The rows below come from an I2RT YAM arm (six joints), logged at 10 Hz.
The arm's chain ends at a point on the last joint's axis. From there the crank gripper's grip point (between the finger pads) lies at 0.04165 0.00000 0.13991 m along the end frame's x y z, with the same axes.
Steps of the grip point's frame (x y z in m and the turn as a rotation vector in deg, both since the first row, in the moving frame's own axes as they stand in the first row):
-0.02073, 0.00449, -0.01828, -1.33, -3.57, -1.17
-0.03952, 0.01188, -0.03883, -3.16, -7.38, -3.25
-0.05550, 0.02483, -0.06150, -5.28, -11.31, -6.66
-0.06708, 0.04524, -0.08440, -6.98, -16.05, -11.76
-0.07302, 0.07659, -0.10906, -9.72, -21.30, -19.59
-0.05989, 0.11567, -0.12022, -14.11, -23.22, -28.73
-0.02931, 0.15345, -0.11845, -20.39, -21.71, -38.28
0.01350, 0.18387, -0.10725, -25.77, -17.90, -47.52
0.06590, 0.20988, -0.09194, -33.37, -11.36, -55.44
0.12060, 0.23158, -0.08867, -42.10, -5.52, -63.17
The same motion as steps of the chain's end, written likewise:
-0.01196, 0.00198, -0.02057, -1.33, -3.57, -1.17
-0.02137, 0.00589, -0.04287, -3.16, -7.38, -3.25
-0.02782, 0.01489, -0.06656, -5.28, -11.31, -6.66
-0.02801, 0.03226, -0.08987, -6.98, -16.05, -11.76
-0.02221, 0.05757, -0.11359, -9.72, -21.30, -19.59
-0.00757, 0.08749, -0.12314, -14.11, -23.22, -28.73
0.01350, 0.11470, -0.11927, -20.39, -21.71, -38.28
0.04140, 0.14056, -0.10606, -25.77, -17.90, -47.52
0.07085, 0.16298, -0.08531, -33.37, -11.36, -55.44
0.10361, 0.18234, -0.07304, -42.10, -5.52, -63.17

